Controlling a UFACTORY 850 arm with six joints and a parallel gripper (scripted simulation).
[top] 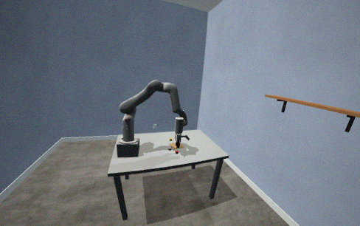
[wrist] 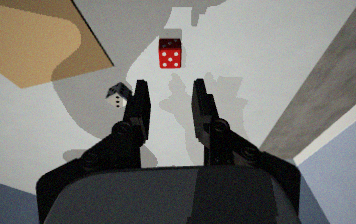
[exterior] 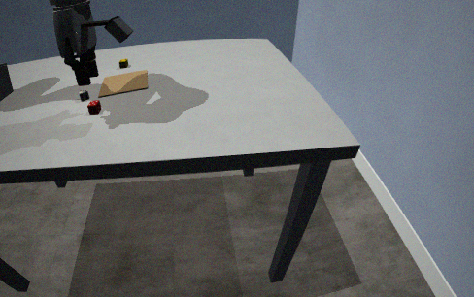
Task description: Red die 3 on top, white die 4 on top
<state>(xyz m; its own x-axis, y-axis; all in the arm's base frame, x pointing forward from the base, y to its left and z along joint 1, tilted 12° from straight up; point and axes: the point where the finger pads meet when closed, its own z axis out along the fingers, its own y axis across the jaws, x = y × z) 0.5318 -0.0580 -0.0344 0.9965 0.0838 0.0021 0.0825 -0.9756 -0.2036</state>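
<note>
Right now my hand is 90 mm above the red die. The rest, counted from my hand: tan mat: 160 mm to the left, 100 mm below, 10 mm ahead; white die: 90 mm below, 70 mm to the left, 70 mm behind; yellow die: 290 mm to the left, 90 mm below, 40 mm behind.
</note>
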